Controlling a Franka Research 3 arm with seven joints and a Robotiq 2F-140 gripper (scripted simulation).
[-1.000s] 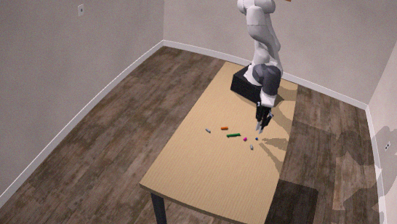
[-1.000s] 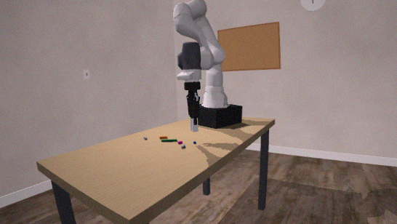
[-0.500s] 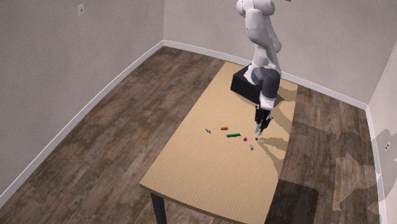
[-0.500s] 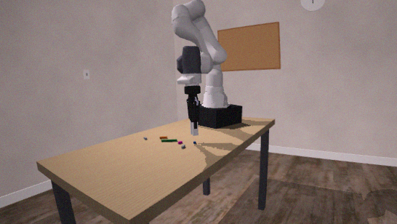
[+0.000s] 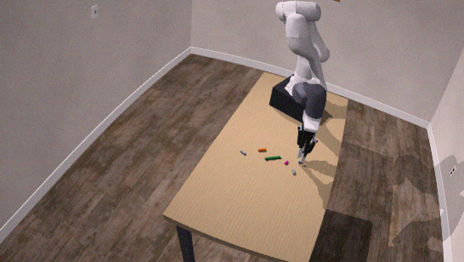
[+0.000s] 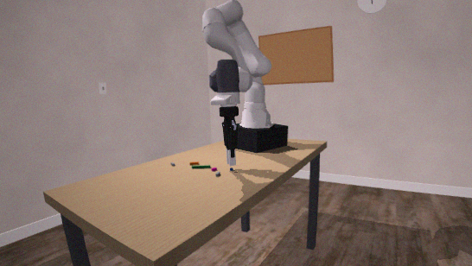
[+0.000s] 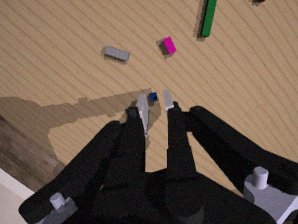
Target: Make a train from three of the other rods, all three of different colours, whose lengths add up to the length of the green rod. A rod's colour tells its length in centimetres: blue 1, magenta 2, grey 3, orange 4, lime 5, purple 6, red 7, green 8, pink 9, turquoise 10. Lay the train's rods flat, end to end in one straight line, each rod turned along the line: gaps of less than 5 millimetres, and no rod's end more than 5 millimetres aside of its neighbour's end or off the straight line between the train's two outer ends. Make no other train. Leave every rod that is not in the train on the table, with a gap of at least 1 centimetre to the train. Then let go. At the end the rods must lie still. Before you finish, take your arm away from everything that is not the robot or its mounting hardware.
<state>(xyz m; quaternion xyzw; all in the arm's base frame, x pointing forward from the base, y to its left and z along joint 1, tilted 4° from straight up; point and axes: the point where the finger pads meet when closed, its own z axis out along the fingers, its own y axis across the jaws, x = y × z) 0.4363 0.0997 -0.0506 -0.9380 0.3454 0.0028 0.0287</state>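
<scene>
My hand is 50 mm above the blue rod. The rest, counted from my hand: magenta rod 30 mm ahead, 70 mm to the right, 50 mm below; then green rod 20 mm ahead, 140 mm to the right, 50 mm below; then orange rod 10 mm behind, 200 mm to the right, 50 mm below.
</scene>
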